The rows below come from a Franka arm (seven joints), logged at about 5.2 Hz.
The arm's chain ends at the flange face. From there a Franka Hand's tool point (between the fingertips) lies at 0.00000 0.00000 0.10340 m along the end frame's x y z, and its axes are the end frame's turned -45 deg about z.
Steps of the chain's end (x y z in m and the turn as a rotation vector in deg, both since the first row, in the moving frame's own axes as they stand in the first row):
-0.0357 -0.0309 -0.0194 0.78 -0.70 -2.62
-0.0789 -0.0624 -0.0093 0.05 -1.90 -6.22
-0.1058 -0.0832 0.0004 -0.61 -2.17 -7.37
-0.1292 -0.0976 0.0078 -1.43 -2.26 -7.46
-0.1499 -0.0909 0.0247 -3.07 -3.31 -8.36
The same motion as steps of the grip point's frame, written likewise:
-0.0033 -0.0490 -0.0194 1.05 0.06 -2.62
-0.0142 -0.1023 -0.0094 1.38 -1.31 -6.22
-0.0196 -0.1354 0.0003 1.10 -1.97 -7.37
-0.0271 -0.1611 0.0077 0.59 -2.61 -7.46
-0.0498 -0.1700 0.0244 0.17 -4.51 -8.36

